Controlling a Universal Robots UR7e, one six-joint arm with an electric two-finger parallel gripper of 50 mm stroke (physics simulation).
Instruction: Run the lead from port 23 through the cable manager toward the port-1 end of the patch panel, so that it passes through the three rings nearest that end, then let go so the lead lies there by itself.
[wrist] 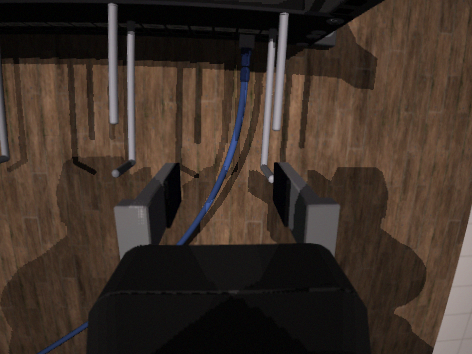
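The blue lead [236, 137] leaves its dark plug [245, 65] at the patch panel [165, 24] along the top of the wrist view. It curves down and left between two grey rings of the cable manager, a right ring [268, 100] and a left ring [131, 100], passing through neither in the part that shows. Part of another ring [2, 125] shows at the left edge. My gripper [227, 182] is open, just in front of the ring ends. The lead runs across the gap between the fingers, ungripped, goes under the gripper body and comes out at the lower left.
The rings' rods stick out from the panel, and the right ring's bent tip is close to my right finger. Wooden surface [410, 140] lies below, crossed by shadows. A pale tiled area [457, 295] shows at the lower right edge.
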